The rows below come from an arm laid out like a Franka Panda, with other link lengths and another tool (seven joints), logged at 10 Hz.
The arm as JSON. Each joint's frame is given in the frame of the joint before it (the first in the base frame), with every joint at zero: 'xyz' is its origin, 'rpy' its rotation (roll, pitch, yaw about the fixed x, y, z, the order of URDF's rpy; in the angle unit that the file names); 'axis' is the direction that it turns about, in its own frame. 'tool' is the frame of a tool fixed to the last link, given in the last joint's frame.
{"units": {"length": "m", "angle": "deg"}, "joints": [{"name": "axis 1", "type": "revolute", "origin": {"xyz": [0.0, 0.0, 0.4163], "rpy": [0.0, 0.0, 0.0]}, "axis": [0.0, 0.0, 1.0]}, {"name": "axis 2", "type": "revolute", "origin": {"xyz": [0.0, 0.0, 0.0], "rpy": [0.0, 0.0, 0.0]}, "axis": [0.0, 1.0, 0.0]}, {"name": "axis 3", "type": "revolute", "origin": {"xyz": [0.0, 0.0, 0.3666], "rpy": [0.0, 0.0, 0.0]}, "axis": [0.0, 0.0, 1.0]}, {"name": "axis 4", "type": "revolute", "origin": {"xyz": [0.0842, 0.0, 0.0], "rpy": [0.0, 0.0, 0.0]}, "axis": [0.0, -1.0, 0.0]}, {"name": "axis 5", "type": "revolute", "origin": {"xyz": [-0.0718, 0.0, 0.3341], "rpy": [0.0, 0.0, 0.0]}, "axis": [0.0, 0.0, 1.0]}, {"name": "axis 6", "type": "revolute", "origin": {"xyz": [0.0, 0.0, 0.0], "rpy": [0.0, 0.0, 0.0]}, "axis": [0.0, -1.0, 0.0]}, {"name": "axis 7", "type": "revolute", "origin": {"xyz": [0.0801, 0.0, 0.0], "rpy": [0.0, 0.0, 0.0]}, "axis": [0.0, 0.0, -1.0]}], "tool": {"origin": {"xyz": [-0.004, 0.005, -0.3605], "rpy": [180.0, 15.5, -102.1]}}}
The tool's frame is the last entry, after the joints.
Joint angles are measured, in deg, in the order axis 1, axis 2, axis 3, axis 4, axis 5, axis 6, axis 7. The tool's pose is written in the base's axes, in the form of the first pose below.
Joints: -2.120, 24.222, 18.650, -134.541, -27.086, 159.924, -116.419
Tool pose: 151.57, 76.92, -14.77, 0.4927, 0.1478, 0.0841
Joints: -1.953, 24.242, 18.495, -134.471, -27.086, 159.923, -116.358
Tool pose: 151.56, 76.83, -14.74, 0.4933, 0.1478, 0.0841
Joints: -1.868, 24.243, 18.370, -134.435, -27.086, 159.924, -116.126
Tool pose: 151.73, 76.47, -14.74, 0.4937, 0.1473, 0.0841
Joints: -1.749, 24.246, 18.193, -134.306, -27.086, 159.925, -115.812
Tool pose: 151.96, 75.94, -14.63, 0.4952, 0.1468, 0.0845
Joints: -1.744, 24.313, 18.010, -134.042, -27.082, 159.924, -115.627
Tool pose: 152.21, 75.40, -14.43, 0.4980, 0.1455, 0.0851
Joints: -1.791, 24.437, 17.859, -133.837, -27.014, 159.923, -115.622
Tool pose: 152.41, 75.03, -14.38, 0.4999, 0.1441, 0.0849
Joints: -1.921, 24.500, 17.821, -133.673, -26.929, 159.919, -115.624
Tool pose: 152.63, 74.69, -14.28, 0.5017, 0.1429, 0.0851
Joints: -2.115, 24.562, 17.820, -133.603, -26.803, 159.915, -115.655
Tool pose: 152.89, 74.35, -14.32, 0.5025, 0.1415, 0.0849
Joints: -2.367, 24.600, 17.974, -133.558, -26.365, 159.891, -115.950
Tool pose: 153.23, 74.18, -14.38, 0.5027, 0.1411, 0.0849
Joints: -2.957, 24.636, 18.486, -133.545, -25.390, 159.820, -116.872
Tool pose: 153.72, 74.33, -14.51, 0.5021, 0.1417, 0.0851
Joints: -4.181, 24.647, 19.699, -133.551, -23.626, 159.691, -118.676
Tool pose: 154.52, 74.97, -14.60, 0.5010, 0.1443, 0.0862
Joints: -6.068, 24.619, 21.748, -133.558, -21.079, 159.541, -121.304
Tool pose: 155.65, 76.19, -14.42, 0.4996, 0.1503, 0.0888
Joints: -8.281, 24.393, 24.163, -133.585, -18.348, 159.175, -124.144
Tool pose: 156.77, 77.55, -14.11, 0.4981, 0.1565, 0.0936
